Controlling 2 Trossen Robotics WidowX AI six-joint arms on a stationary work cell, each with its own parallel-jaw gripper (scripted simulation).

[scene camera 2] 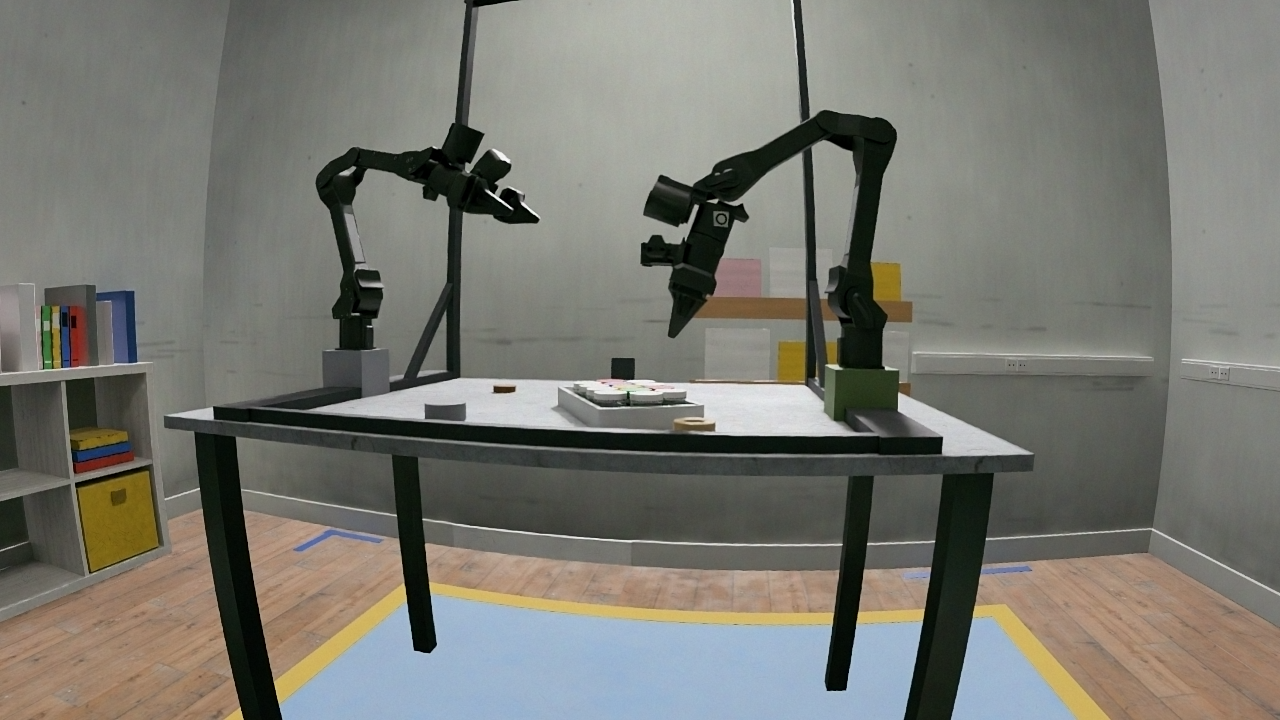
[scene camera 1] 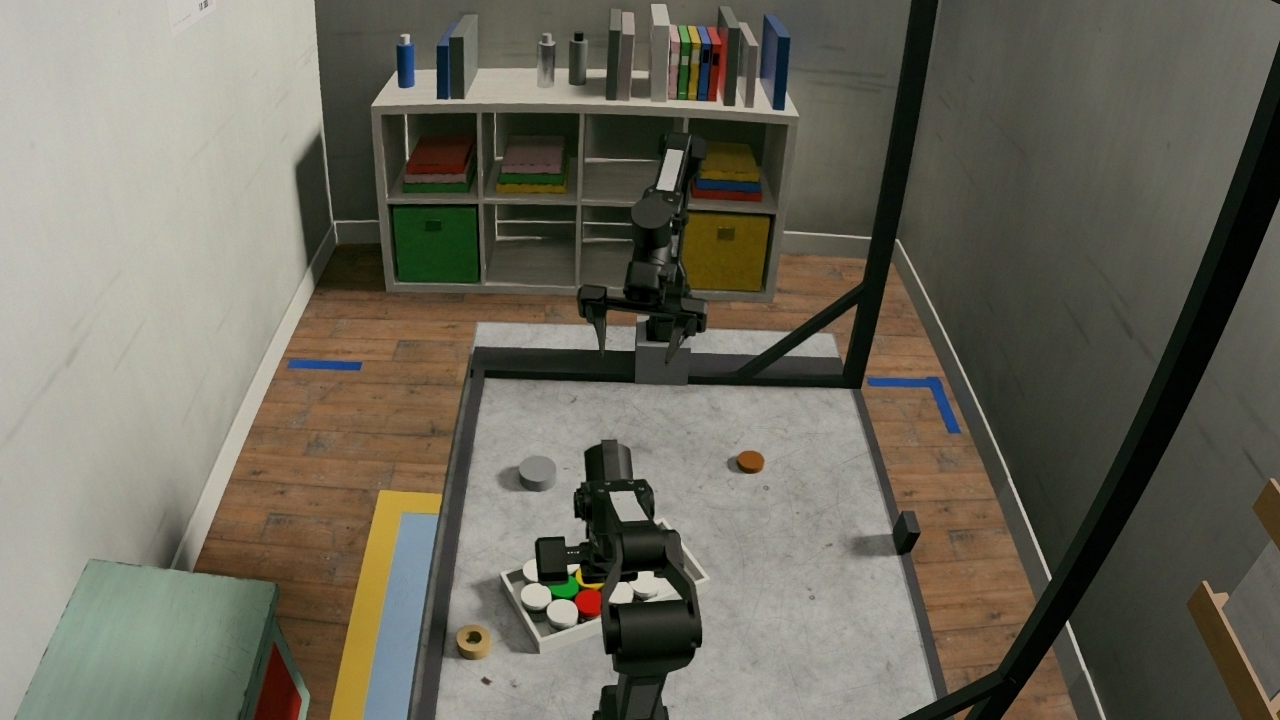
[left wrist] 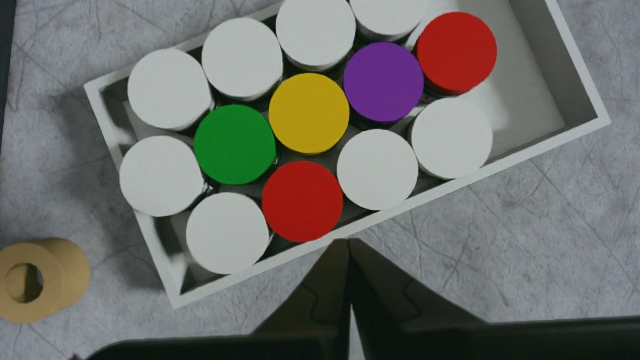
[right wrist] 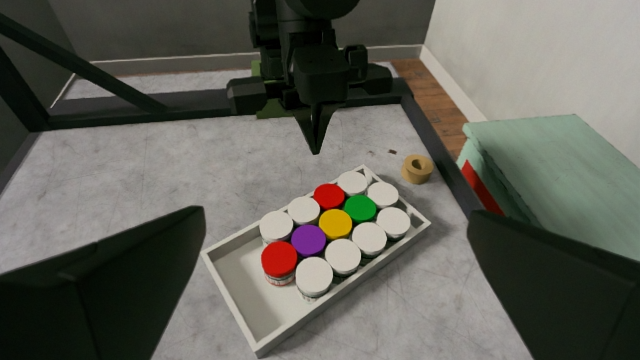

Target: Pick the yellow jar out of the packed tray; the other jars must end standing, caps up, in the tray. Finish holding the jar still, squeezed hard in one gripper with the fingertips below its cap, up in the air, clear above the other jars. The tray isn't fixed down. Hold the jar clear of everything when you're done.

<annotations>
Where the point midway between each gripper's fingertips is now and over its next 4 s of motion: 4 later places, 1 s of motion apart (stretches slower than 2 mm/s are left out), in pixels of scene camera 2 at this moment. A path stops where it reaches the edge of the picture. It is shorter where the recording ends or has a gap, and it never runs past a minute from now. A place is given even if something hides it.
My left gripper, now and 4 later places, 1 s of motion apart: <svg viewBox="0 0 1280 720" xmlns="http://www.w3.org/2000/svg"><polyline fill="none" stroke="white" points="670,337 622,353 585,371 582,395 582,390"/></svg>
My right gripper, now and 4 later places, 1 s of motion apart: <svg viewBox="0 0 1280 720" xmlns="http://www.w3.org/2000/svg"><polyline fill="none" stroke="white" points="525,217 506,224 516,223 517,223 495,235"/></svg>
</annotations>
